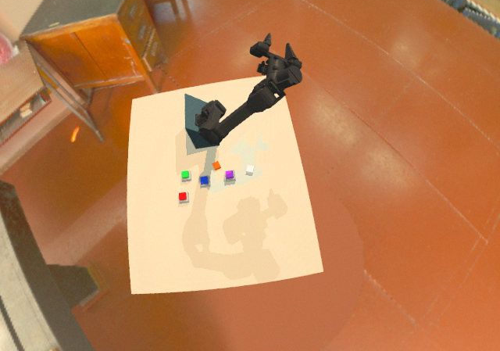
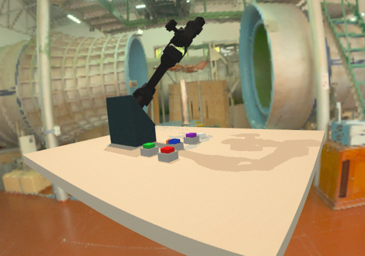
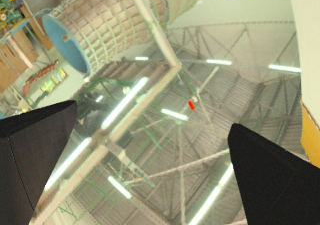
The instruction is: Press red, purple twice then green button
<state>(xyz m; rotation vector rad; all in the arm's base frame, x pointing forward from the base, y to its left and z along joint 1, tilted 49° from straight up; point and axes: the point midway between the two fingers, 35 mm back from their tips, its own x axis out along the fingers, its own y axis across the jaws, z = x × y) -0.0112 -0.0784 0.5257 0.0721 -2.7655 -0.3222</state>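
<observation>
Now: gripper tip 530 mm above the red button, 470 mm to the left of it and 390 mm short of it. Also, from my gripper tip: blue button 530 mm below, 360 mm to the right, 320 mm ahead; then white block 550 mm below, 270 mm ahead, 140 mm to the right; then purple button 530 mm below, 300 mm ahead, 240 mm to the right.
</observation>
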